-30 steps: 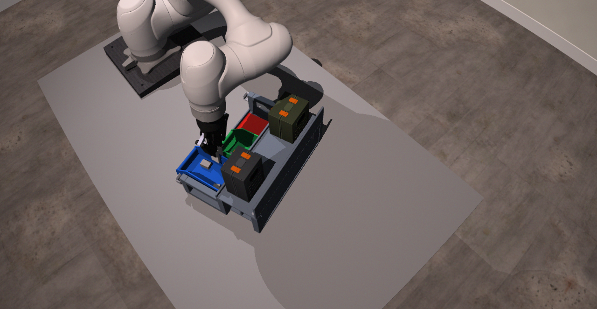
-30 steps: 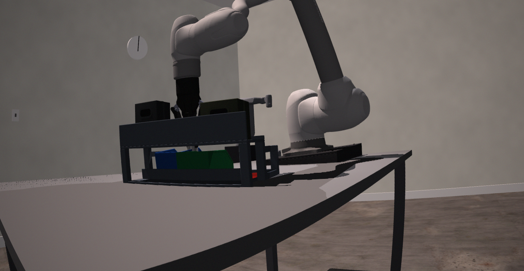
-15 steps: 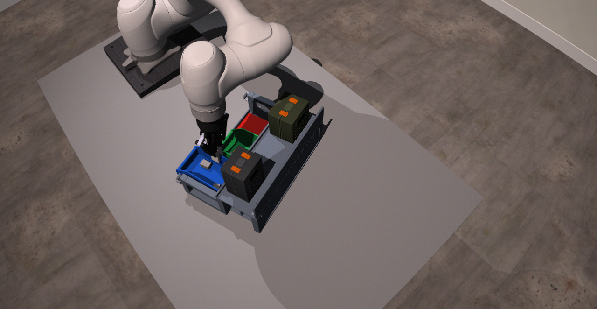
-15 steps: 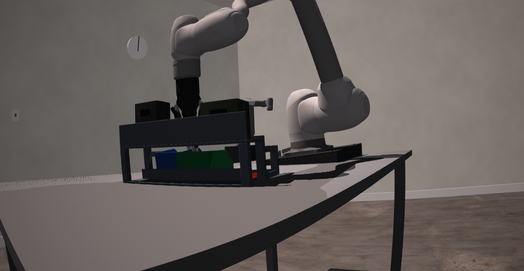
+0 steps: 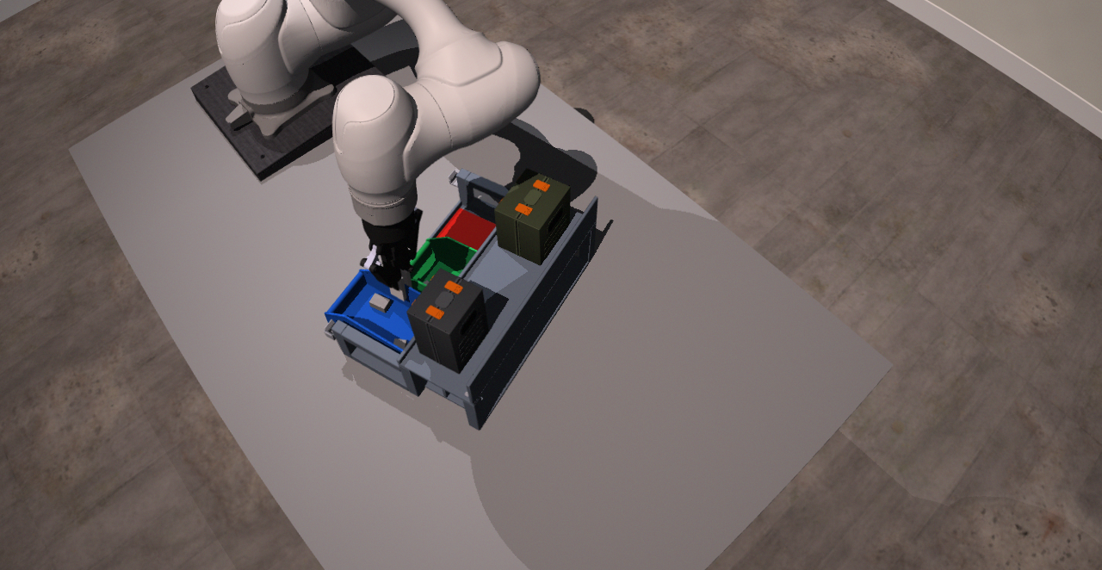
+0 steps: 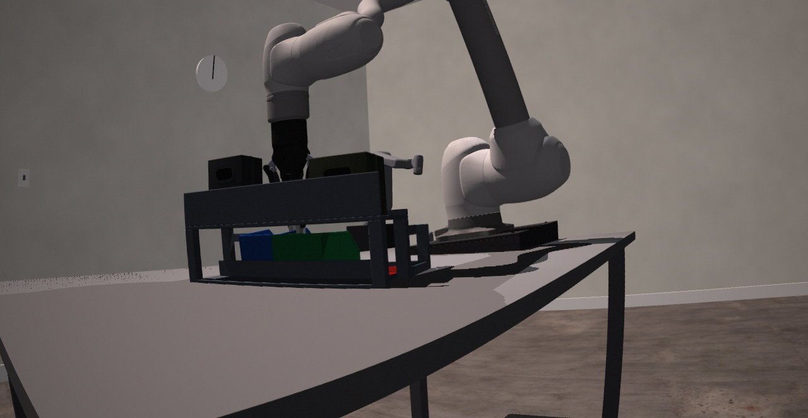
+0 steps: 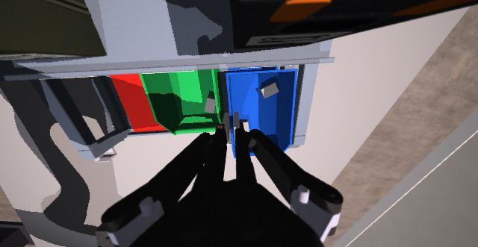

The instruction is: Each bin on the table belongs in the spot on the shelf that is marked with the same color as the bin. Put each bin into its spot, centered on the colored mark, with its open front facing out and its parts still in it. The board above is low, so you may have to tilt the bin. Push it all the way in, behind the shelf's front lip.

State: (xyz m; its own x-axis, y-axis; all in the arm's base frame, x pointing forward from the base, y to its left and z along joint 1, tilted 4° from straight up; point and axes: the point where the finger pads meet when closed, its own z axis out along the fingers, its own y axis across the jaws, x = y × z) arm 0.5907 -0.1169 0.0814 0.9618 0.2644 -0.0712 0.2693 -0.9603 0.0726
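The blue bin is 5 cm to the right of my hand, 4 cm below it and 1 cm ahead of it. The rest, counted from my hand: olive case: 21 cm to the left, 9 cm ahead, 6 cm above; then black case: 15 cm ahead, 7 cm above, 1 cm to the right; then green bin: 8 cm to the left, 5 cm below, 3 cm ahead.
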